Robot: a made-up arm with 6 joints.
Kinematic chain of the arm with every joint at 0, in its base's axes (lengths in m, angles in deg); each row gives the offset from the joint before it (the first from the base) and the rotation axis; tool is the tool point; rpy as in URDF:
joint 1: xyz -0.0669 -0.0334 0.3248 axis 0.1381 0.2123 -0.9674
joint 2: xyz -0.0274 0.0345 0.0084 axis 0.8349 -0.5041 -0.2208
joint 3: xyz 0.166 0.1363 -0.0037 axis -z
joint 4: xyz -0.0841 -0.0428 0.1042 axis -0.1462 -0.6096 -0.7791
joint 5: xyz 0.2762 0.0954 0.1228 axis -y
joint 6: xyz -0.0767 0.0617 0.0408 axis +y
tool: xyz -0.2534 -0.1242 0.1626 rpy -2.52 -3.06 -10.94
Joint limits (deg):
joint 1: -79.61..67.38
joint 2: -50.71..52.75
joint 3: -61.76..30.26
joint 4: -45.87..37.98
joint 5: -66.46..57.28
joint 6: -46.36..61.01
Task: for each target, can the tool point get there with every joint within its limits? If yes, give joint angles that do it. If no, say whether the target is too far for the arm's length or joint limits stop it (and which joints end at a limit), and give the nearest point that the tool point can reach.
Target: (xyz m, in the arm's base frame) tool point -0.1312 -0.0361 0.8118
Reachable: yes | joints -34.75 16.44 -41.54 3.50 6.49 20.63
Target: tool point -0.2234 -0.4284 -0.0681
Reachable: no: joint limits stop it (at a limit: joint 1, joint 2, joint 3, joint 4, joint 5) | nearest point -0.1480 -0.0784 0.0826 | short by 0.388 m
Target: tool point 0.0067 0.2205 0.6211
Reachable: yes | joints 22.08 -1.94 14.69 26.72 38.16 26.56
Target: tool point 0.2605 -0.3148 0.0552
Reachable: no: joint limits stop it (at a limit: joint 1, joint 4, joint 5, joint 6) | nearest point 0.1846 -0.1627 0.1674 | short by 0.204 m
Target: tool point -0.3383 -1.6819 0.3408
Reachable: no: too far | nearest point -0.1483 -0.6790 0.6047 | short by 1.054 m
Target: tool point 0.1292 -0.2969 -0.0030
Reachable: no: joint limits stop it (at a limit: joint 1, joint 4, joint 5, joint 6) | nearest point 0.1151 -0.1398 0.1114 | short by 0.195 m
